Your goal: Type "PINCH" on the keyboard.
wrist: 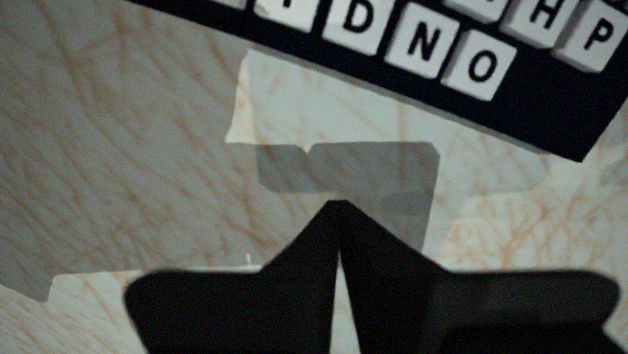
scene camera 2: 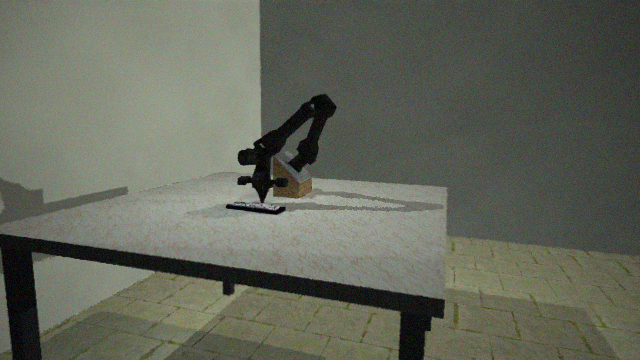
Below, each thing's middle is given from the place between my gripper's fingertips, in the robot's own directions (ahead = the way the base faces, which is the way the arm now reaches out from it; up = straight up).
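Black keyboard (wrist: 547, 80): my hand 90 mm short of it.
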